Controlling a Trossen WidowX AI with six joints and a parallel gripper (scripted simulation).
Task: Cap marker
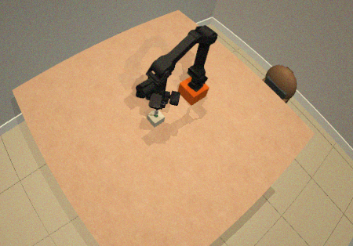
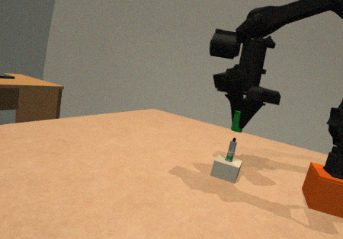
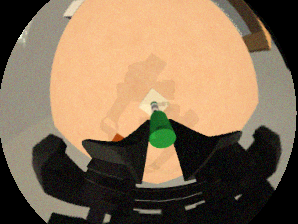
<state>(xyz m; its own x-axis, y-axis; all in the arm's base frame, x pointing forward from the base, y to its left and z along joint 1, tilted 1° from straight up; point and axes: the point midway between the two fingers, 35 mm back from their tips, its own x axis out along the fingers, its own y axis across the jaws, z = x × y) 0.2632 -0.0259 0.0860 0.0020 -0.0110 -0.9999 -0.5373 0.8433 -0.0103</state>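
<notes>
Now: gripper tip 110 mm above the holder block. Also, from my gripper tip: green cap: 10 mm above.
</notes>
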